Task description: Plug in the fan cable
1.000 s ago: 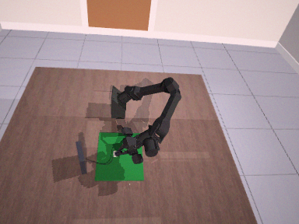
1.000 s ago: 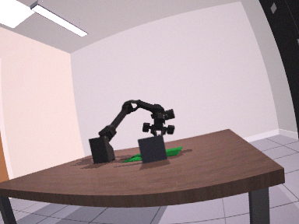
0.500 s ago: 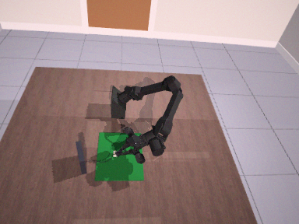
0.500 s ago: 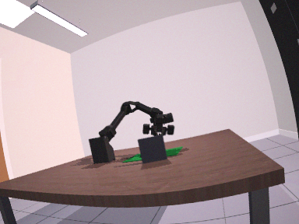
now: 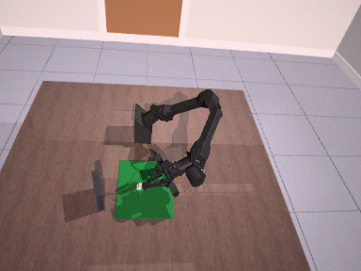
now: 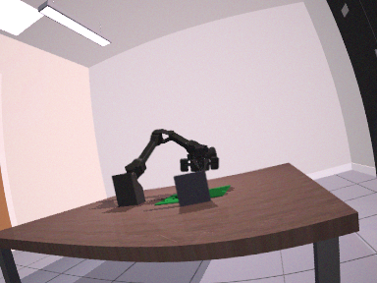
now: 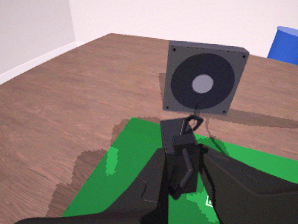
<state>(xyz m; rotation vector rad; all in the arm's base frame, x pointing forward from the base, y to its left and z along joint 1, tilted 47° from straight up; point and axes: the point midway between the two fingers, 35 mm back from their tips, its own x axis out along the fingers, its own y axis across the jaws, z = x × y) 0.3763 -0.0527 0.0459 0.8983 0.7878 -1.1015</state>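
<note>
Right now my gripper tip is 60 mm past the green board and 120 mm above it. The rest, counted from my gripper tip: dark fan plug: 10 mm below; then white four-pin fan header: 60 mm behind, 30 mm to the right, 110 mm below; then dark fan: 20 mm behind, 190 mm to the right, 50 mm below.
</note>
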